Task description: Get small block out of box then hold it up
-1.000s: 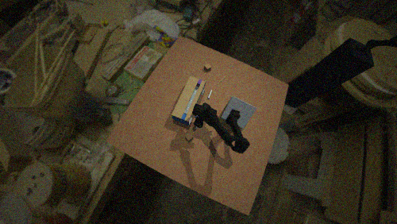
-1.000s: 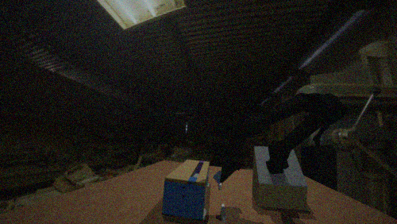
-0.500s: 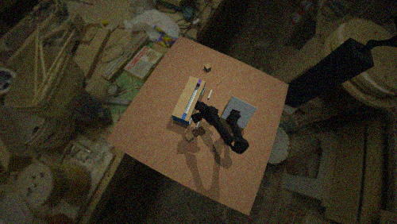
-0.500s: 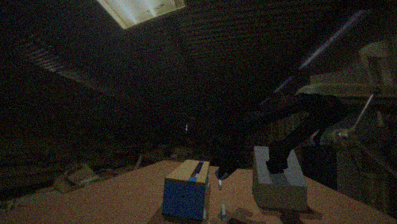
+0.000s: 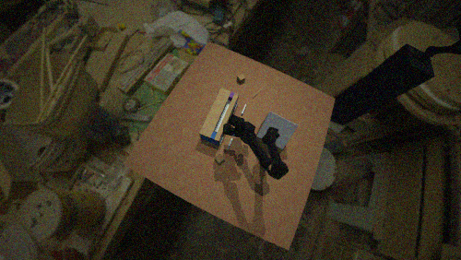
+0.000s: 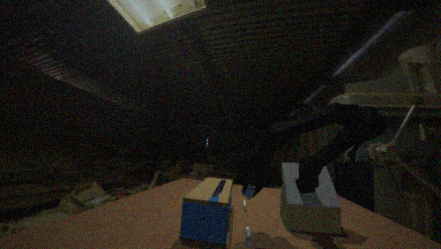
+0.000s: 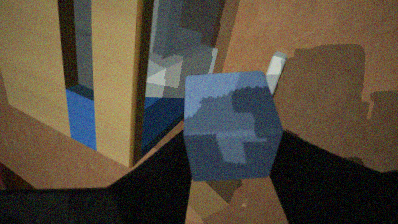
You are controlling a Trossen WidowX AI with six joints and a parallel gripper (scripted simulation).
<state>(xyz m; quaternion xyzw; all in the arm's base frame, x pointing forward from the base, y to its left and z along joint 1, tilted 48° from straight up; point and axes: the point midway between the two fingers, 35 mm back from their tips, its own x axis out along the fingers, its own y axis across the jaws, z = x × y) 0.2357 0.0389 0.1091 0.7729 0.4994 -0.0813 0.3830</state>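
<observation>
Now: gripper tip 1 cm to the left of the small blue block and 1 cm below it. From my gripper tip the other things lie so: box (9 cm ahead, 12 cm to the right, 8 cm below).
</observation>
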